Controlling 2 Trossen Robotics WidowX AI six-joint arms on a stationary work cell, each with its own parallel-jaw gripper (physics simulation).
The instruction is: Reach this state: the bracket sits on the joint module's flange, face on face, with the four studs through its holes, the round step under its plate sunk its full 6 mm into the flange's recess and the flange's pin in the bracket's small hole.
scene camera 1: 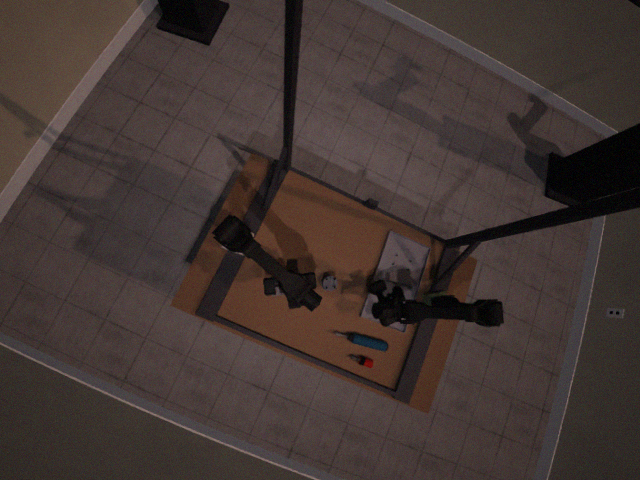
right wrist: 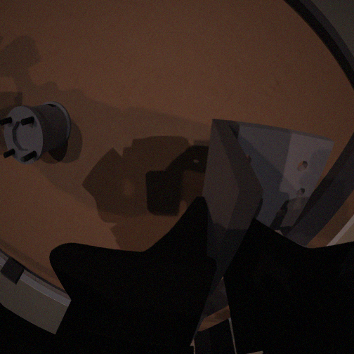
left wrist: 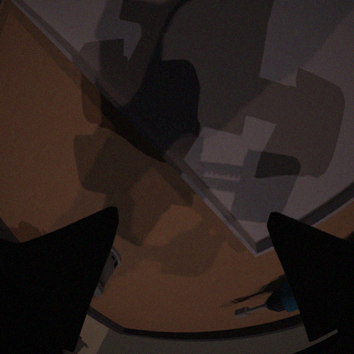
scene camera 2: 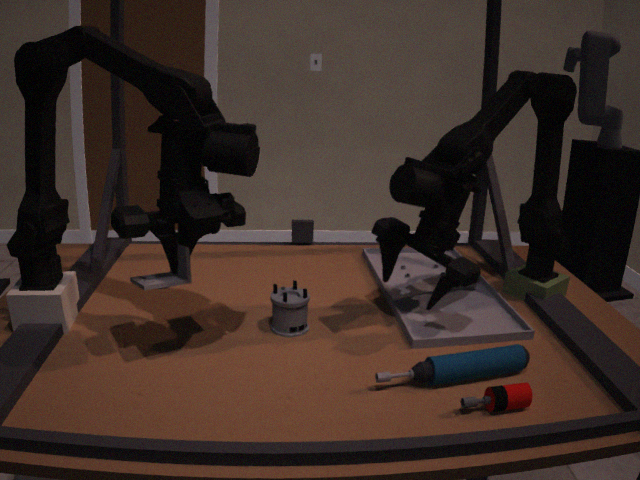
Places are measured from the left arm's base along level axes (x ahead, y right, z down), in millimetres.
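Where they show: left gripper, fingertip midpoint: (scene camera 1: pixel 371 298) (scene camera 2: pixel 406 295); right gripper, fingertip midpoint: (scene camera 2: pixel 177 273); left arm's base at its link origin: (scene camera 1: pixel 438 304) (scene camera 2: pixel 538 274); right arm's base at its link origin: (scene camera 2: pixel 41 282).
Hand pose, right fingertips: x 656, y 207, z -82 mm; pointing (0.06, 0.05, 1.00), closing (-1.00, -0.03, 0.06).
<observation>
Each offset is from my right fingertips to the top centre of the thing.
The grey joint module {dz +51, dx -177, dy -32 mm} (scene camera 1: pixel 329 281) (scene camera 2: pixel 290 312) (right wrist: pixel 37 132) stands upright on the table, four dark studs pointing up around its flange recess; part of it shows behind a finger in the left wrist view (left wrist: pixel 108 269). My right gripper (scene camera 2: pixel 178 258) (right wrist: pixel 207 204) is shut on the upright plate of the grey L-shaped bracket (scene camera 2: pixel 155 281) (right wrist: pixel 270 170). The bracket hangs above the table, left of the module in scene camera 2, its holed plate roughly level. The step under it and the flange's pin cannot be made out. My left gripper (scene camera 2: pixel 407 294) (left wrist: pixel 197 218) is open and empty above the tray.
A grey tray {dz +110, dx -495, dy -74 mm} (scene camera 1: pixel 400 241) (scene camera 2: pixel 470 338) lies right of the module, with several small dark pieces {dz +116, dx -519, dy +43 mm} (scene camera 2: pixel 404 267) in it. A blue driver {dz +85, dx -279, dy -298 mm} (scene camera 1: pixel 368 341) (scene camera 2: pixel 478 364) and a shorter red driver {dz +91, dx -264, dy -382 mm} (scene camera 1: pixel 366 361) (scene camera 2: pixel 509 397) lie in front of the tray.
</observation>
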